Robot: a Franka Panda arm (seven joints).
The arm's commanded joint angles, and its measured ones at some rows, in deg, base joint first. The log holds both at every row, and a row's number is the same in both.
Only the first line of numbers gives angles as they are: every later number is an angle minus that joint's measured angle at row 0.
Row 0, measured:
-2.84 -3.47 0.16 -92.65 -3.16 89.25 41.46
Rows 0 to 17, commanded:
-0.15 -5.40 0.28 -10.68 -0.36 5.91 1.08
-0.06 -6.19 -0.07 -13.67 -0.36 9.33 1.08
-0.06 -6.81 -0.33 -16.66 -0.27 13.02 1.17
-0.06 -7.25 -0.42 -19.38 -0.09 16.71 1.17
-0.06 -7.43 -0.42 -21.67 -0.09 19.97 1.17
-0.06 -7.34 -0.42 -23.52 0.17 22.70 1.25
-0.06 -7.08 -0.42 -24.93 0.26 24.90 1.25
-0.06 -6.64 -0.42 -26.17 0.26 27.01 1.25
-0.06 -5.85 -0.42 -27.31 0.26 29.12 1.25
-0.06 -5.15 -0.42 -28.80 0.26 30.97 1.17
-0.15 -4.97 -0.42 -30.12 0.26 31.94 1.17
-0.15 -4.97 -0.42 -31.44 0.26 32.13 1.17
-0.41 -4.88 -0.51 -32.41 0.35 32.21 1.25
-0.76 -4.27 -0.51 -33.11 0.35 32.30 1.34
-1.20 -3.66 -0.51 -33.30 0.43 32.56 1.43
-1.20 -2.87 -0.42 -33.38 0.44 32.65 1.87
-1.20 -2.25 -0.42 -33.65 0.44 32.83 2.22
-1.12 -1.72 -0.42 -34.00 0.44 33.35 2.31
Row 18, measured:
-0.88 -3.05 -0.65 -32.96 0.01 31.40 0.76
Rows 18 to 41, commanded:
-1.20 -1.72 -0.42 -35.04 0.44 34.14 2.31
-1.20 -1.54 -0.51 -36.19 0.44 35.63 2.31
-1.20 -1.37 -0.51 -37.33 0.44 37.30 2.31
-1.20 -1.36 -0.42 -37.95 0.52 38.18 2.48
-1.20 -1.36 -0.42 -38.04 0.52 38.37 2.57
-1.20 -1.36 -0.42 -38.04 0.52 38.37 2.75
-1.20 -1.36 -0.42 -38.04 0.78 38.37 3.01
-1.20 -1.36 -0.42 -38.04 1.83 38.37 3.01
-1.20 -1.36 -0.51 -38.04 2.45 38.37 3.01
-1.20 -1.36 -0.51 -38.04 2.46 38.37 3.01
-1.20 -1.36 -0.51 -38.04 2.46 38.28 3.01
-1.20 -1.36 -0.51 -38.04 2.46 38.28 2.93
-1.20 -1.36 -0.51 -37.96 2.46 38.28 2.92
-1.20 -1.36 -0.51 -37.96 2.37 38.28 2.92
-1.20 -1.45 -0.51 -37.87 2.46 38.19 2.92
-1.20 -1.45 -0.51 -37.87 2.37 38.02 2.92
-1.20 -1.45 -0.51 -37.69 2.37 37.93 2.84
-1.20 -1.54 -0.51 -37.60 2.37 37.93 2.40
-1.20 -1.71 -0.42 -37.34 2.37 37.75 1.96
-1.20 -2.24 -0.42 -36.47 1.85 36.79 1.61
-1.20 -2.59 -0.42 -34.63 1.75 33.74 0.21
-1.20 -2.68 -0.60 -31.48 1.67 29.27 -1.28
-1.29 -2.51 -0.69 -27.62 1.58 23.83 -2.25
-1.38 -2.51 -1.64 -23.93 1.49 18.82 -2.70
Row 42, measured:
-1.21 -1.77 -0.61 -33.78 1.92 32.10 -0.16
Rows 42 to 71, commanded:
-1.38 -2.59 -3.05 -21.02 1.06 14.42 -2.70
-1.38 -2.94 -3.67 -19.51 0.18 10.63 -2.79
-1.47 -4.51 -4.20 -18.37 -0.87 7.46 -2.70
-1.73 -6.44 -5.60 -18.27 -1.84 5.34 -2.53
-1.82 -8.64 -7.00 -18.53 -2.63 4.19 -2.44
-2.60 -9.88 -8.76 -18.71 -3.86 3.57 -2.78
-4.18 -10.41 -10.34 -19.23 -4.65 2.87 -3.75
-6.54 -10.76 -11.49 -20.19 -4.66 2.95 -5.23
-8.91 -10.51 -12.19 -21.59 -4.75 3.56 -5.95
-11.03 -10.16 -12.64 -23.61 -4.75 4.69 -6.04
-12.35 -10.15 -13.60 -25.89 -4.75 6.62 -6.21
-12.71 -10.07 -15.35 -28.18 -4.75 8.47 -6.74
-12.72 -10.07 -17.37 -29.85 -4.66 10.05 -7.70
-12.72 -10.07 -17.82 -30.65 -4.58 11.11 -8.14
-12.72 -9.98 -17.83 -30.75 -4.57 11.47 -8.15
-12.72 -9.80 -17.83 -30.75 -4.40 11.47 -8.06
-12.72 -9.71 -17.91 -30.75 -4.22 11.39 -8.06
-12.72 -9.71 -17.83 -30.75 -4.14 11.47 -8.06
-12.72 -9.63 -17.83 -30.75 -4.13 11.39 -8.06
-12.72 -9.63 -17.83 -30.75 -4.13 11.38 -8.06
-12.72 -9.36 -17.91 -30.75 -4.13 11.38 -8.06
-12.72 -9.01 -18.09 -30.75 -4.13 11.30 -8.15
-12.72 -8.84 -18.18 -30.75 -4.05 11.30 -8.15
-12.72 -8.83 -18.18 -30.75 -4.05 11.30 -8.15
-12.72 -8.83 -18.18 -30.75 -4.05 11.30 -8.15
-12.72 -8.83 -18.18 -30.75 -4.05 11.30 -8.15
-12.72 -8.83 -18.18 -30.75 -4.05 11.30 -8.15
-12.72 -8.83 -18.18 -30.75 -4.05 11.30 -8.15
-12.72 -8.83 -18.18 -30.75 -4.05 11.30 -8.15
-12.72 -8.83 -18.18 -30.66 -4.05 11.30 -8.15
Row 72, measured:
-12.68 -8.61 -18.37 -30.58 -4.08 11.06 -8.36
